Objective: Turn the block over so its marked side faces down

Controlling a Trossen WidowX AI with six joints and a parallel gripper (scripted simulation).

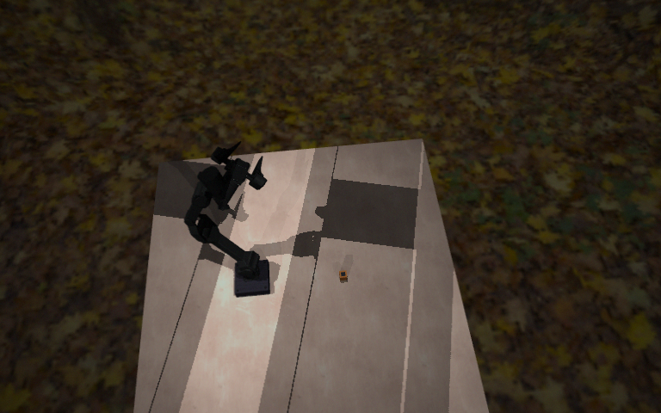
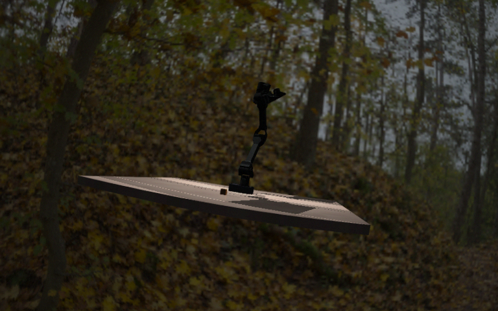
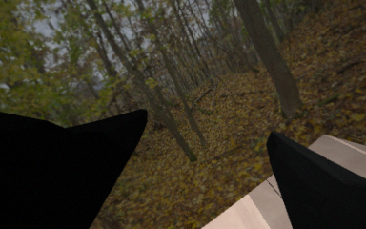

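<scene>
Right now the small orange block is 610 mm below my gripper tip, 260 mm ahead of it and 240 mm to the right of it.
</scene>
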